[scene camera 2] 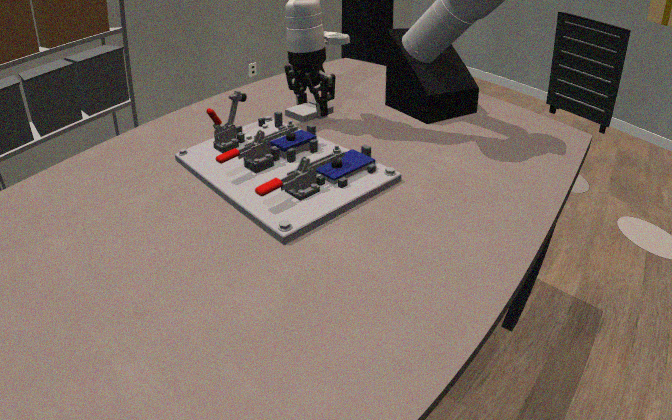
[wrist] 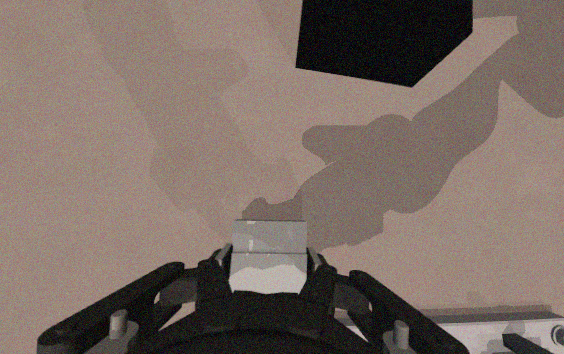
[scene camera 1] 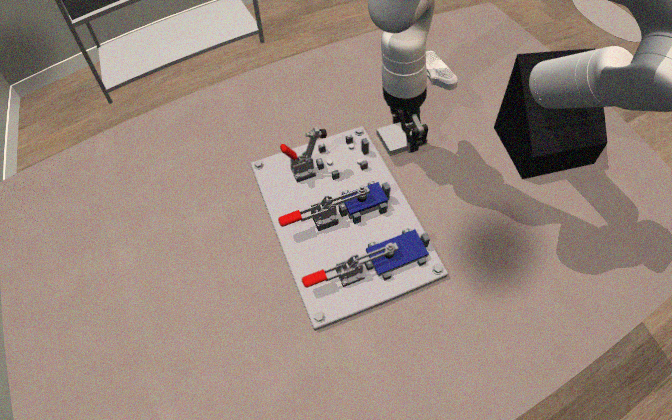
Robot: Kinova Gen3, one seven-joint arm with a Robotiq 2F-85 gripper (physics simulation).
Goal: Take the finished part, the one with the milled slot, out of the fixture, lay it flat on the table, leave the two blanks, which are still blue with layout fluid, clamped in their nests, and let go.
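Pixels of known places: gripper, fingertip midpoint: (scene camera 2: pixel 312 113) (wrist: pixel 269 256) (scene camera 1: pixel 405 137); arm's base, origin of the base link: (scene camera 2: pixel 418 47) (scene camera 1: pixel 549 84).
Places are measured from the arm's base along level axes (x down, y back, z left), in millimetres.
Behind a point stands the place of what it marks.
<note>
The finished part (scene camera 1: pixel 391 138) {z -64, x 120, y -294 mm} (scene camera 2: pixel 301 111) {z -60, x 120, y -296 mm} (wrist: pixel 268 272) {z -68, x 120, y -269 mm}, a pale grey block, is out of its nest, flat and level, just off the fixture plate (scene camera 1: pixel 350 306) {z 212, x 143, y -478 mm} (scene camera 2: pixel 310 212) {z 208, x 143, y -484 mm} (wrist: pixel 475 332) {z 120, x 143, y -321 mm} on the robot base's side. It is at or very close to the table top; contact cannot be told. My gripper (scene camera 1: pixel 407 134) {z -68, x 136, y -261 mm} (scene camera 2: pixel 312 107) {z -68, x 136, y -261 mm} (wrist: pixel 269 256) {z -68, x 136, y -261 mm} points down and is shut on it. The milled slot is not clear. A smaller blue blank (scene camera 1: pixel 372 196) {z 48, x 117, y -379 mm} (scene camera 2: pixel 301 139) {z 58, x 117, y -384 mm} and a larger blue blank (scene camera 1: pixel 411 247) {z 157, x 127, y -352 mm} (scene camera 2: pixel 356 162) {z 166, x 127, y -361 mm} sit in their nests under clamp arms.
The empty nest's clamp, with its red handle (scene camera 1: pixel 288 151) {z -53, x 63, y -492 mm} (scene camera 2: pixel 214 116) {z -52, x 70, y -494 mm}, stands open, its arm raised. Pins and posts stand on that end of the plate. The black robot base (scene camera 1: pixel 565 132) {z 71, x 65, y 16 mm} (scene camera 2: pixel 425 92) {z 76, x 85, y -69 mm} (wrist: pixel 385 40) {z 26, x 108, y -64 mm} stands on the table (scene camera 1: pixel 150 300) {z 91, x 158, y -800 mm} (scene camera 2: pixel 200 310) {z 262, x 158, y -691 mm} beyond the part.
</note>
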